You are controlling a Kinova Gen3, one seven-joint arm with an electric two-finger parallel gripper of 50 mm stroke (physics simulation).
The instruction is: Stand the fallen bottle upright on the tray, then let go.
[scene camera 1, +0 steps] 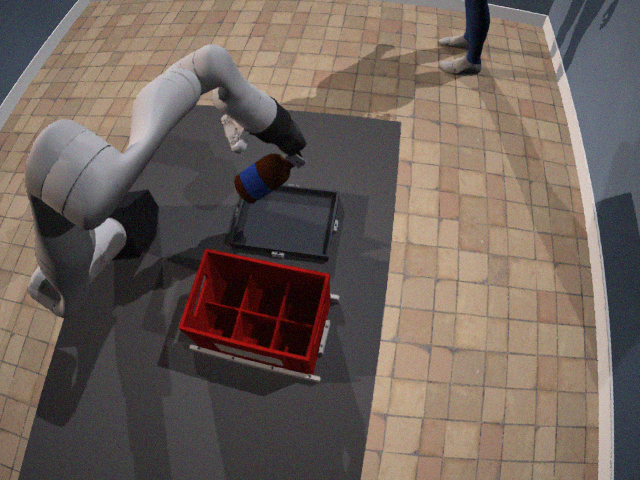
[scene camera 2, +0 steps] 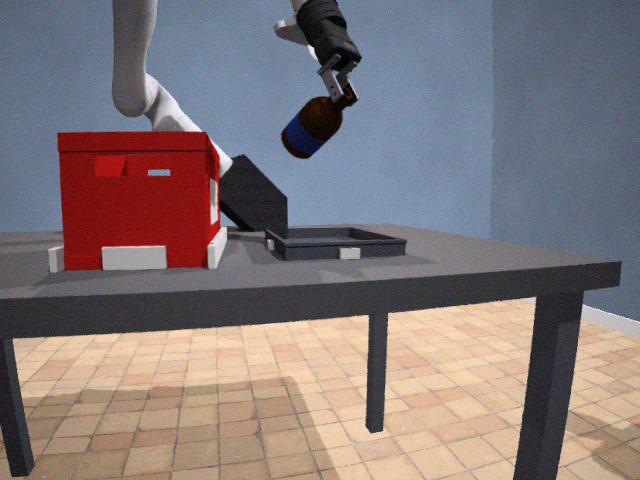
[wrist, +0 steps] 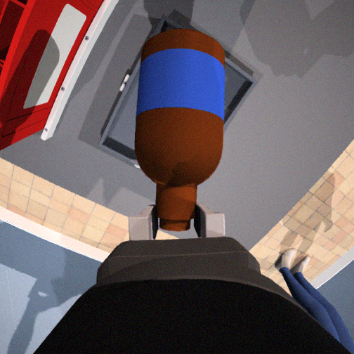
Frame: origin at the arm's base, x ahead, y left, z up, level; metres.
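Seen in the pictures: gripper, between the fingertips: (scene camera 1: 298,157) (scene camera 2: 346,100); arm's base, origin of its link: (scene camera 1: 109,235) (scene camera 2: 220,173).
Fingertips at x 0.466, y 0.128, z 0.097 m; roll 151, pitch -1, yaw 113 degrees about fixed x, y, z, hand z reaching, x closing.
Offsets run from my fingertips to a thing's top centre.
A brown bottle with a blue label {dx -0.063, dy -0.021, dz +0.025 m} (scene camera 1: 262,177) (scene camera 2: 312,127) (wrist: 180,100) hangs in the air, tilted, with its base down and to the left in scene camera 2 and its neck up at the fingers. My gripper (scene camera 1: 295,159) (scene camera 2: 343,93) (wrist: 175,215) is shut on the bottle's neck. The dark tray {dx -0.050, dy -0.014, dz -0.226 m} (scene camera 1: 305,255) (scene camera 2: 310,253) (wrist: 240,95) lies on the table, well below the bottle. In the wrist view the bottle hides part of the tray.
A red crate with six compartments {dx -0.093, dy -0.297, dz -0.077 m} (scene camera 1: 258,313) (scene camera 2: 134,206) (wrist: 30,95) stands on the table (scene camera 1: 382,258) (scene camera 2: 310,299) beside the tray, with white strips along its base. A person's legs (scene camera 1: 476,31) (wrist: 315,300) show beyond the table.
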